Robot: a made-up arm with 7 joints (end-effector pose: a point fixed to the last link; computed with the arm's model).
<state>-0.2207 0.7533 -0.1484 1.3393 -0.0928 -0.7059 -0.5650</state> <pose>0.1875 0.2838 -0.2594 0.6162 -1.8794 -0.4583</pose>
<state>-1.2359 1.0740 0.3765 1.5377 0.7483 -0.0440 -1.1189</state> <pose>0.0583 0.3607 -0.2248 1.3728 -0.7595 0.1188</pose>
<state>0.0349 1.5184 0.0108 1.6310 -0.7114 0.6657 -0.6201</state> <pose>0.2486 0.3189 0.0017 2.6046 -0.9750 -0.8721</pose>
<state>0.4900 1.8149 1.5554 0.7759 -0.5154 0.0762 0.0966</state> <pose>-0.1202 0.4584 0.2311 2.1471 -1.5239 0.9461</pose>
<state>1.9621 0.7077 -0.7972 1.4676 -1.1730 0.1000 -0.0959</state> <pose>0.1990 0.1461 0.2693 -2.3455 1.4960 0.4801</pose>
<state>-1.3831 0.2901 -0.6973 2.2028 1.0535 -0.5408 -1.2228</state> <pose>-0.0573 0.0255 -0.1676 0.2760 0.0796 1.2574</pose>
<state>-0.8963 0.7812 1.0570 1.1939 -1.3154 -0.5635 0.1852</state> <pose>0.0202 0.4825 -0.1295 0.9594 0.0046 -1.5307</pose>
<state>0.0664 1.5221 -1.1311 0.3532 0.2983 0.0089 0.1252</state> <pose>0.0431 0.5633 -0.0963 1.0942 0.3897 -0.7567</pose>
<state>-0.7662 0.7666 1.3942 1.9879 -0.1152 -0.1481 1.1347</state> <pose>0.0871 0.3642 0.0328 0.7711 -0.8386 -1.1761</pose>
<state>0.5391 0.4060 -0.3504 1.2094 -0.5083 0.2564 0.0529</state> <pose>0.3398 0.1743 -0.1419 0.7622 -1.3003 -0.8030</pose>
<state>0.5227 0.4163 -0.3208 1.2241 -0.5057 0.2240 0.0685</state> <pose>0.3374 0.1816 -0.1405 0.7506 -1.3208 -0.8038</pose>
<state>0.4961 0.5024 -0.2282 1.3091 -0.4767 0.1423 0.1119</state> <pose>0.3288 0.2136 -0.1153 0.7846 -1.4118 -0.8007</pose>
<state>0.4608 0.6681 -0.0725 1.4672 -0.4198 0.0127 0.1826</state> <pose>0.3050 0.2598 -0.0588 0.9021 -1.5762 -0.8499</pose>
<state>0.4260 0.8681 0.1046 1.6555 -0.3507 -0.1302 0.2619</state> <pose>0.2643 0.2873 0.0147 1.0935 -1.7469 -1.0152</pose>
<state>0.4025 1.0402 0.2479 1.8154 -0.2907 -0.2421 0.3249</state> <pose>0.2232 0.2845 0.0737 1.2805 -1.8452 -1.2487</pose>
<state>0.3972 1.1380 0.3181 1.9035 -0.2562 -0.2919 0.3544</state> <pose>0.1995 0.2726 0.1022 1.3872 -1.8728 -1.4053</pose>
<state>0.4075 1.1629 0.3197 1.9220 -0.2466 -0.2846 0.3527</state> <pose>0.1950 0.2681 0.1083 1.4110 -1.8779 -1.4244</pose>
